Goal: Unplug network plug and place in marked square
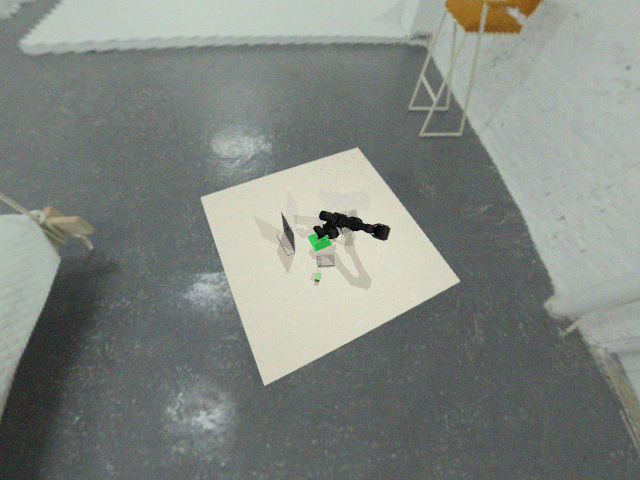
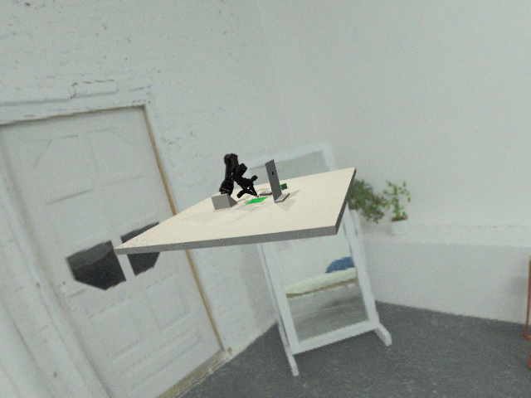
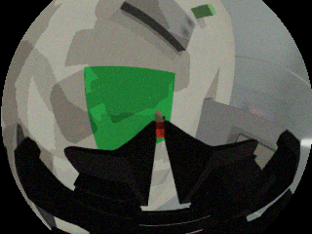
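My gripper tip is 10 mm past the green square and 30 mm above it. From my gripper tip the other things lie so: flat grey block: 30 mm ahead, 150 mm to the left, 30 mm below; then network plug: right at my gripper tip; then upright panel: 180 mm ahead, 90 mm to the right, 70 mm above.
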